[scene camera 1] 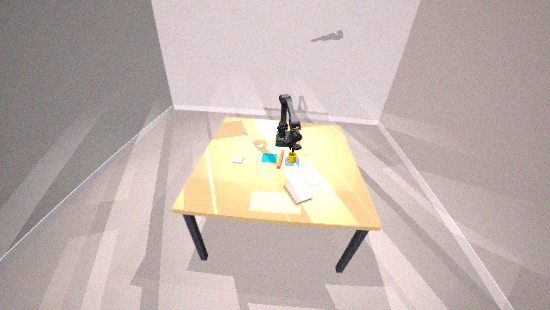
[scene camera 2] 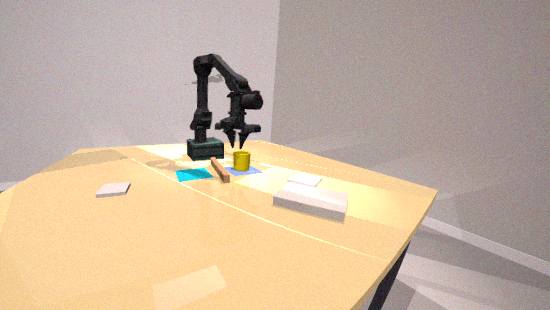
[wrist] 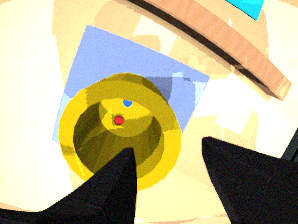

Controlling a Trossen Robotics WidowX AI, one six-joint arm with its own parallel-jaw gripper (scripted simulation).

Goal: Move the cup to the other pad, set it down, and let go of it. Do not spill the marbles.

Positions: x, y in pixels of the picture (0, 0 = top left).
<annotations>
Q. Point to a white slab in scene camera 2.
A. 316, 201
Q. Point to a blue pad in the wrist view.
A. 100, 54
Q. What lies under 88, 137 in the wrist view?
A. A yellow cup.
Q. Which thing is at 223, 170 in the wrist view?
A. My gripper.
</annotations>
